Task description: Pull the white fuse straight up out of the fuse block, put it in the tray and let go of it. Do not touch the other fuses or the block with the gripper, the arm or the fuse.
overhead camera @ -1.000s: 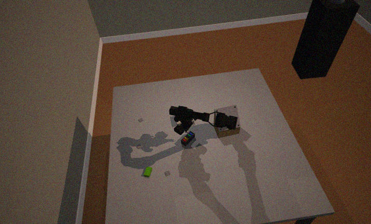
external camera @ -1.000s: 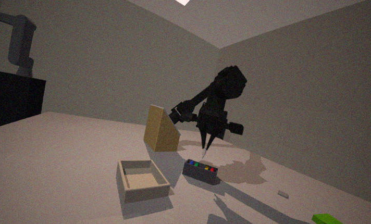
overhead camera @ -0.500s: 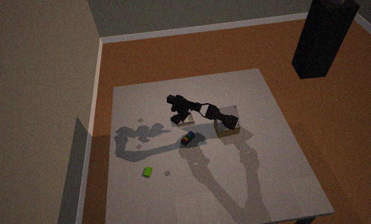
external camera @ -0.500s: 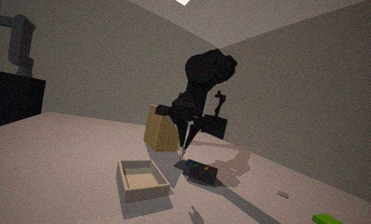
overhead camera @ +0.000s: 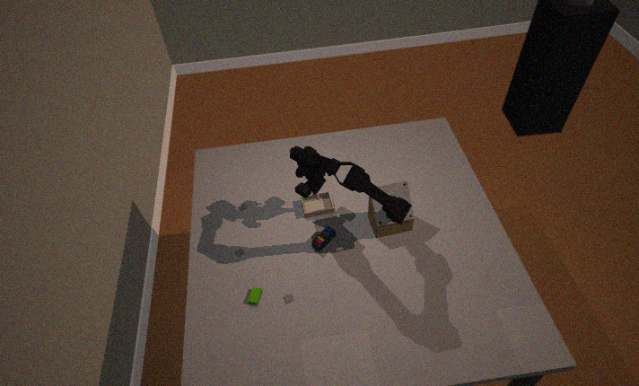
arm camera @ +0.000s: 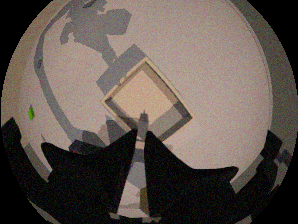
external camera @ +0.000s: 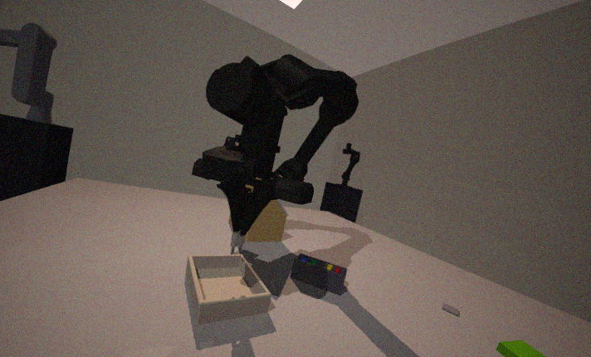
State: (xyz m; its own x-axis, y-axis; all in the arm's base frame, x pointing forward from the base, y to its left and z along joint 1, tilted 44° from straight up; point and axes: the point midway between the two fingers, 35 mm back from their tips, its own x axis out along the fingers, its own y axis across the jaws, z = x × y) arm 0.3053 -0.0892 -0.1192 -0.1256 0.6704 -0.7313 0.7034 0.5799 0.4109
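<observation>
The beige tray is 100 mm below my gripper tip and 10 mm to the right of it. Round my gripper tip: white fuse: 10 mm below.
</observation>
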